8 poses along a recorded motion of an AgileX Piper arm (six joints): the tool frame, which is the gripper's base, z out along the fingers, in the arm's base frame.
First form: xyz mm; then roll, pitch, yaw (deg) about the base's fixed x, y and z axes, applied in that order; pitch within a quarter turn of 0, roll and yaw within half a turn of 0.
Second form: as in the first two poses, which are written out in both.
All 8 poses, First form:
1: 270 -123 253 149.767 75.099 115.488
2: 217 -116 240 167.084 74.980 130.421
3: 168 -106 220 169.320 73.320 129.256
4: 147 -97 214 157.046 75.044 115.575
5: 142 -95 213 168.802 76.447 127.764
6: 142 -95 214 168.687 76.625 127.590
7: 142 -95 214 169.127 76.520 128.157
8: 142 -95 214 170.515 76.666 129.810
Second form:
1: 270 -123 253 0.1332 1.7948 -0.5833
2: 217 -116 240 0.0599 1.8262 -0.6322
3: 168 -106 220 0.0555 1.8567 -0.6913
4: 147 -97 214 0.1038 1.8107 -0.7113
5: 142 -95 213 0.0468 1.8028 -0.7108
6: 142 -95 214 0.0466 1.7996 -0.7119
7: 142 -95 214 0.0452 1.8018 -0.7098
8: 142 -95 214 0.0390 1.8003 -0.7059
